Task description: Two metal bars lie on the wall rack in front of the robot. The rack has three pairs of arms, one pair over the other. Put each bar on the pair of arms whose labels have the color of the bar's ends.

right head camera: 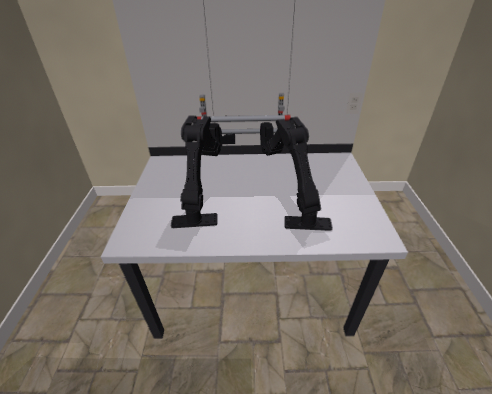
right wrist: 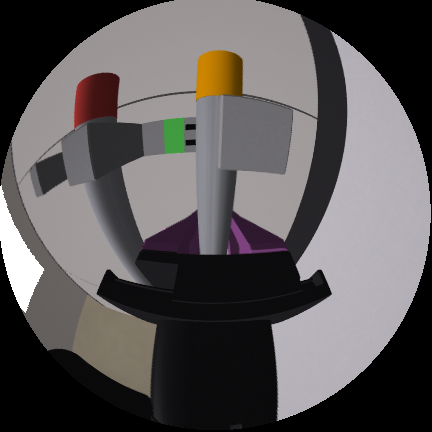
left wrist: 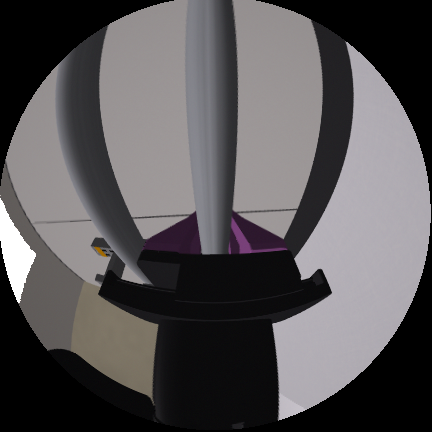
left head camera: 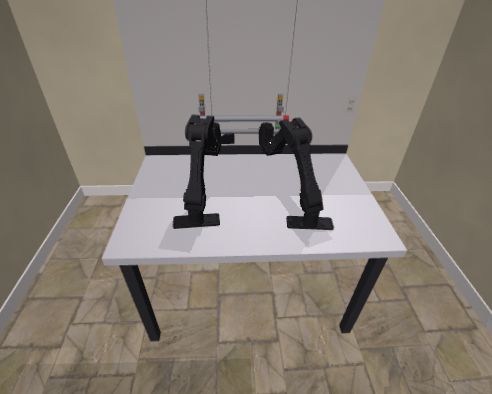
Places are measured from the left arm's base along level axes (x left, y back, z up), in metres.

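Where they show: left gripper, between the fingertips: (left wrist: 214, 212); right gripper, between the fingertips: (right wrist: 213, 212); left arm's base, origin of its link: (right head camera: 194, 221) (left head camera: 196, 221); right arm's base, origin of its link: (right head camera: 307, 223) (left head camera: 309, 223).
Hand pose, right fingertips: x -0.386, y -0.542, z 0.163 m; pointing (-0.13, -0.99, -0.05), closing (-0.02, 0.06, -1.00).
Things, the pixels of their top centre, and the offset from my right fingertips. "spot": a spot on its surface instead. Level surfaces: height alone.
- grey bar with red ends, centre of its top: (right wrist: 152, 295) (left head camera: 241, 115) (right head camera: 242, 115) dx +0.131, dy +0.028, dz +0.094 m
- wall rack, centre of its top: (right wrist: 45, 175) (right head camera: 281, 95) (left head camera: 281, 96) dx -0.070, dy +0.037, dz +0.199 m
- grey bar with orange ends, centre of its top: (right wrist: 203, 296) (left head camera: 240, 129) (right head camera: 242, 129) dx +0.137, dy +0.019, dz +0.014 m
- green label, a spot on its surface: (right wrist: 174, 135) spot: dx -0.071, dy +0.022, dz +0.029 m
- white table, height of its surface: dz -0.163 m
- dark baseboard strip, a spot on its surface: (right head camera: 315, 148) (left head camera: 311, 149) spot: dx -0.292, dy +0.019, dz -0.130 m
A grey bar with red ends (left head camera: 245, 119) (right head camera: 245, 118) (left wrist: 77, 90) (right wrist: 107, 200) lies across the middle arms of the wall rack (right wrist: 117, 145). A grey bar with orange ends (left head camera: 245, 131) (right head camera: 245, 131) (left wrist: 211, 100) (right wrist: 209, 165) lies lower, at the arm beside the green label (right wrist: 174, 135). Its orange end shows in the right wrist view. My left gripper (left wrist: 214, 212) is shut on this lower bar, its purple fingers against both sides. My right gripper (right wrist: 213, 212) is shut on the same bar, nearer its orange end. The fingers are hidden in the head views.
Orange labels (left head camera: 280, 99) (right head camera: 281, 98) (left wrist: 101, 250) mark the top of the rack, above both bars. A white table (left head camera: 240, 237) (right head camera: 240, 237) carries both arm bases. A dark baseboard strip (left head camera: 310, 149) (right head camera: 315, 148) runs along the wall behind the table.
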